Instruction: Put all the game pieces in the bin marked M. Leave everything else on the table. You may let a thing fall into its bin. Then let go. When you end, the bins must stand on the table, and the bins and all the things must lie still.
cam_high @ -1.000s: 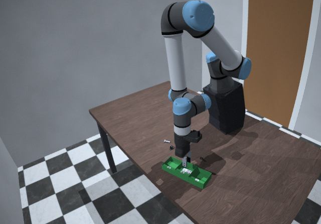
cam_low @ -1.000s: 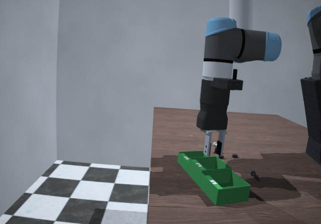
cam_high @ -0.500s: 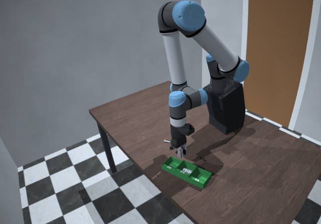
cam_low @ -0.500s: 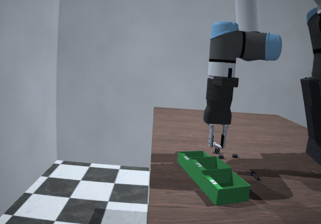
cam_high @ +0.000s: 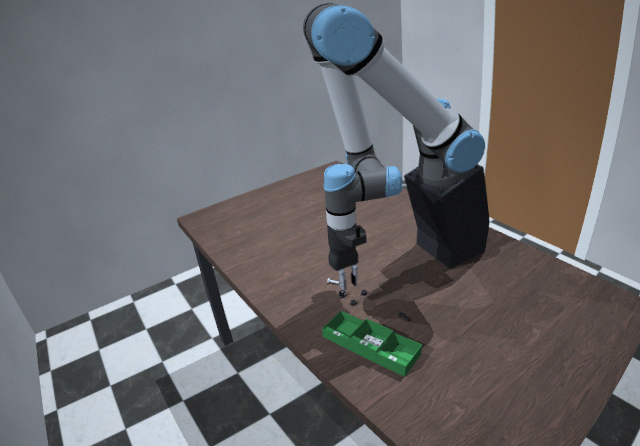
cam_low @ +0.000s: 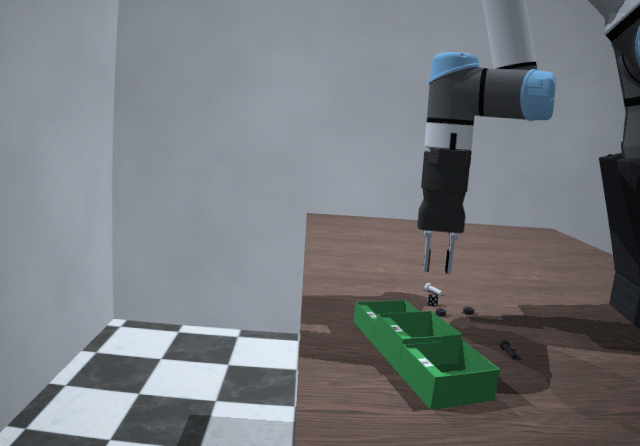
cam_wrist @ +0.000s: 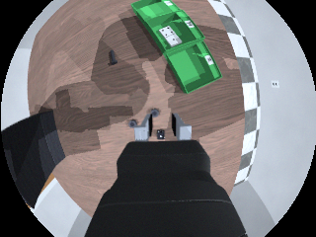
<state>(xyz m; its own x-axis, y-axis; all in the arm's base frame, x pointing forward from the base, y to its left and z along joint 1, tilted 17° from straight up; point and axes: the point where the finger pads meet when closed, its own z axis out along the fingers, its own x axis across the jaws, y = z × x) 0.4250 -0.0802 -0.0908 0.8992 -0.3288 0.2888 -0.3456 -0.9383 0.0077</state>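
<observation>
The black die is 80 mm below my hand, 50 mm to the right of it and 20 mm behind it. The rest, counted from my hand: green bin: 150 mm to the left, 90 mm ahead, 70 mm below; black bolt: 150 mm to the left, 90 mm below, 50 mm behind; white bolt: 110 mm to the right, 90 mm below, 50 mm behind.
</observation>
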